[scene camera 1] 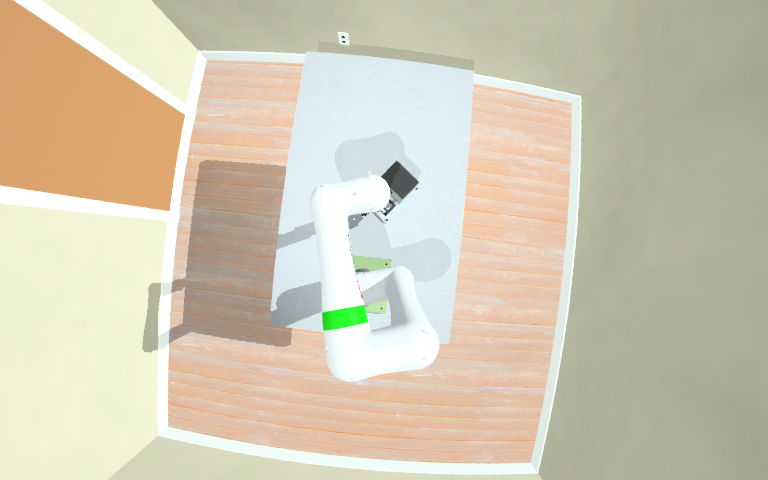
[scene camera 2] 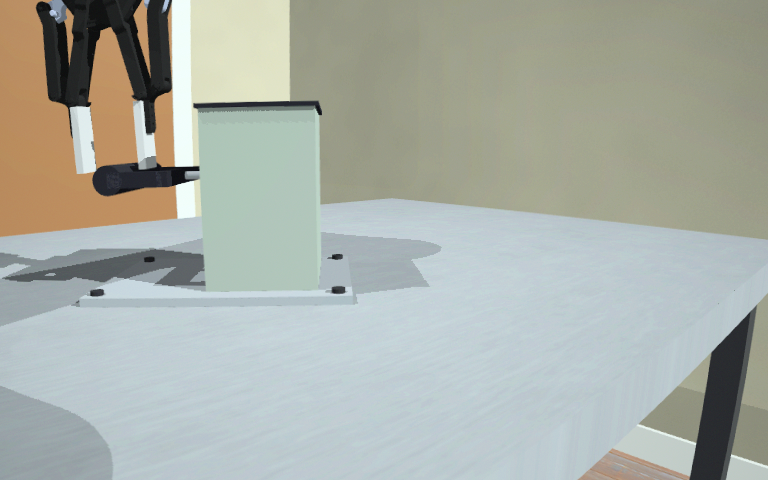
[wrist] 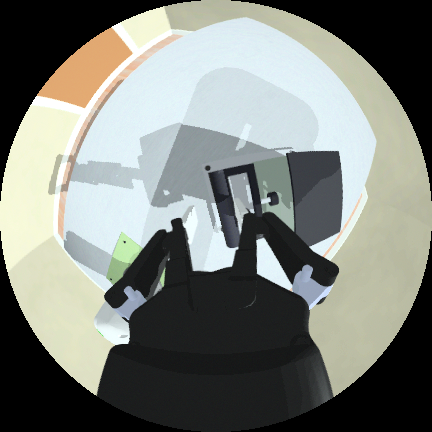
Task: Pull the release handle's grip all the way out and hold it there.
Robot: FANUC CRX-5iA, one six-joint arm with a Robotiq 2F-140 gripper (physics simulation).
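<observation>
The release handle's grip (scene camera 2: 113, 180) (wrist: 224, 210) is a dark round bar on a rectangular frame. It stands out to the left of a pale green housing (scene camera 2: 260, 198) with a black top, on a short light rod. My gripper (scene camera 2: 116, 168) (wrist: 214, 209) points down over it, partly open, with pale fingertips. One fingertip is on the outer side of the bar, the other at the frame's opening on the housing side. The tips reach about the height of the bar's top, and the fingers are not closed on it. Whether either finger touches the handle cannot be told.
The housing's base plate (scene camera 2: 215, 298) is bolted to the pale table (scene camera 2: 453, 350) (scene camera 1: 430, 113). The white arm (scene camera 1: 334, 249) reaches over the table and hides part of it in the overhead view. Light green plates (scene camera 1: 373, 263) (wrist: 124, 250) lie near the arm's base.
</observation>
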